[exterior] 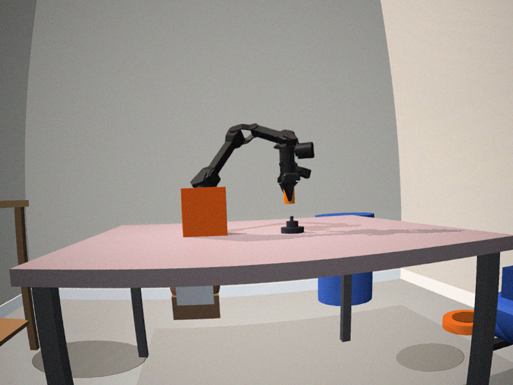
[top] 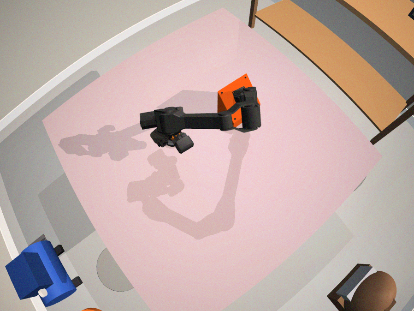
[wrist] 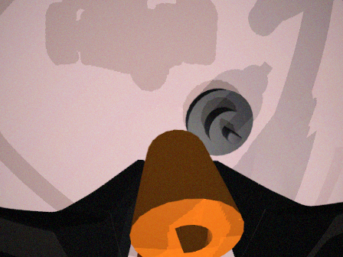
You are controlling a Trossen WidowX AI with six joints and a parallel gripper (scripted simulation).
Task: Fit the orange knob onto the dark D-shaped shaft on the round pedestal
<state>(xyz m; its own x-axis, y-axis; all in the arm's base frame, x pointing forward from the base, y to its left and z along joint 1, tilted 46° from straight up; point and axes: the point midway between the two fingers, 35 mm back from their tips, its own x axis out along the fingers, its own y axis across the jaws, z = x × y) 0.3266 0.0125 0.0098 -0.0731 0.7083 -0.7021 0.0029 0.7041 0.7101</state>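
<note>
The pedestal is 60 mm to the right of my gripper tip and 80 mm below it. Round my gripper tip: orange knob: 20 mm above.
</note>
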